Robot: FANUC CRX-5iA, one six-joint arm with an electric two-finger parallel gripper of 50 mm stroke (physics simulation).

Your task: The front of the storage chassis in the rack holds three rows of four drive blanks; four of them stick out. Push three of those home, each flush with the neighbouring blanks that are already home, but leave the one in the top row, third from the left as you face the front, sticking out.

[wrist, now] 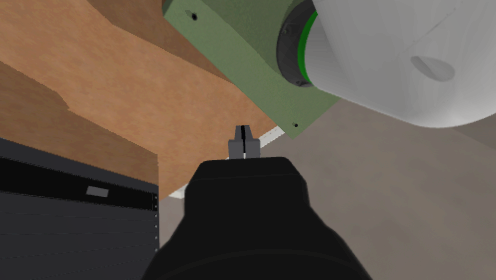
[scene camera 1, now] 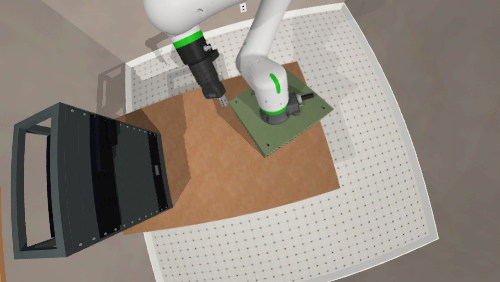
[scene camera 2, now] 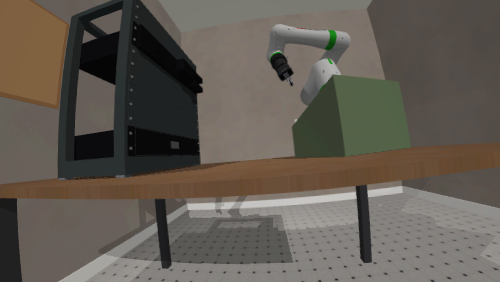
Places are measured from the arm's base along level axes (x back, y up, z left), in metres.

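Where they show: gripper, fingertip midpoint: (wrist: 242,133) (scene camera 1: 225,105) (scene camera 2: 291,84); arm's base, origin of the base link: (wrist: 311,47) (scene camera 1: 275,111).
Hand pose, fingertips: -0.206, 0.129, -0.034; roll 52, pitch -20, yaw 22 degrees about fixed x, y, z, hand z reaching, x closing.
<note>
Each offset is from my fingertips to the top centre of the thing, as dx, dy, dz. "spot": to the spot under its first point. Level surfaces: height alone.
The dark rack (scene camera 1: 65,180) (scene camera 2: 120,100) stands at the left in both scene views, and part of its front shows at the lower left of the wrist view. The black storage chassis @(spot: -0.526, +0.084, +0.219) (scene camera 1: 107,185) (scene camera 2: 155,50) is in the rack's upper part. In scene camera 2, dark parts @(spot: -0.491, +0.088, +0.126) (scene camera 2: 187,70) stick out of its front towards the far end; the single blanks, their rows and columns cannot be told apart. My gripper (scene camera 1: 224,103) (scene camera 2: 291,83) (wrist: 242,133) is shut with nothing between its fingers. It hangs in the air between the rack and the green pedestal, apart from the rack front.
The green pedestal (scene camera 1: 265,140) (scene camera 2: 375,115) (wrist: 220,55) carries the arm's base on the brown table @(dy -0.372) (scene camera 1: 220,185) (scene camera 2: 250,172) (wrist: 125,90). A black panel with a grey label @(spot: -0.540, -0.271, +0.166) (scene camera 1: 157,170) (scene camera 2: 174,145) (wrist: 97,191) is low in the rack. Grey filler panels lie between it and the chassis.
</note>
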